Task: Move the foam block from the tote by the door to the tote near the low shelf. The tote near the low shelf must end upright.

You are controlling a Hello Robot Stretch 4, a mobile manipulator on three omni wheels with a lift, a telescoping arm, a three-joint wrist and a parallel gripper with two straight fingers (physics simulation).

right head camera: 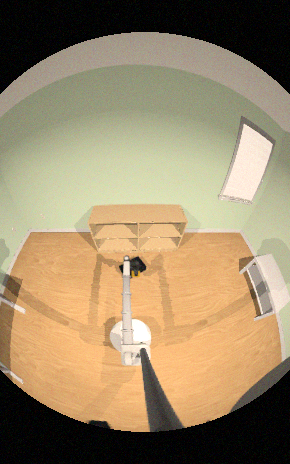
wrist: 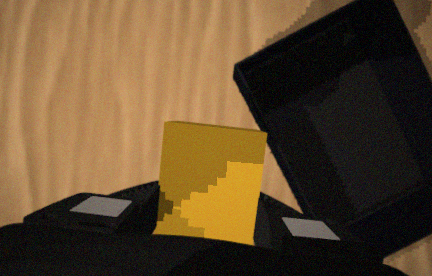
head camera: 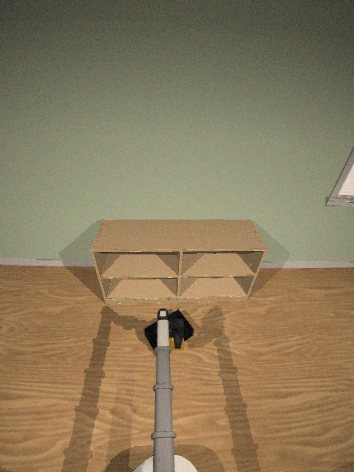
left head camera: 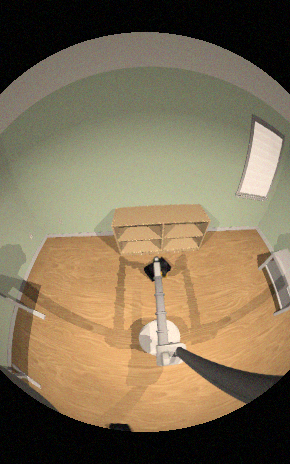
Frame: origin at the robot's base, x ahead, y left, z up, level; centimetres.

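Seen in the pictures: gripper, fingertip midpoint: [wrist: 207, 203].
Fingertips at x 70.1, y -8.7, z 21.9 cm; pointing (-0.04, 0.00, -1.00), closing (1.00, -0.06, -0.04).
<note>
A point is followed by its place in that frame.
My gripper [wrist: 207, 203] @(x 70.1, y -8.7, z 21.8 cm) is shut on the yellow foam block [wrist: 215, 185] @(x 70.6, y -7.1, z 23.5 cm) [head camera: 182, 345] @(x 68.2, y -11.7, z 23.5 cm) [right head camera: 133, 273] @(x 69.1, y -6.1, z 23.4 cm), its fingers on either side of it in the wrist view. The block is held above the floor, beside the near side of the black tote [wrist: 365, 125] @(x 92.7, y -2.9, z -2.4 cm) [head camera: 186, 326] @(x 93.5, y -17.9, z -0.3 cm) [left head camera: 165, 265] [right head camera: 140, 264] @(x 94.7, y -15.8, z -2.4 cm). In the wrist view the tote is to the right of the block, turned at an angle, and its inside shows no block. It stands upright on the floor in front of the low shelf [head camera: 175, 235] @(x 132.1, y -9.1, z 58.3 cm) [left head camera: 160, 215] @(x 129.0, y -11.1, z 58.3 cm) [right head camera: 137, 214] @(x 128.8, y -12.3, z 58.3 cm). The arm and gripper hide part of the tote in the head views.
A white open cabinet [left head camera: 283, 267] @(x 31.7, y -184.7, z 42.2 cm) [right head camera: 276, 280] @(x 12.2, y -206.4, z 42.2 cm) stands by the right wall. White bars [left head camera: 30, 309] [right head camera: 12, 304] show at the left. A dark object [left head camera: 120, 427] [right head camera: 99, 424] shows partly at the bottom edge; I cannot tell what it is.
</note>
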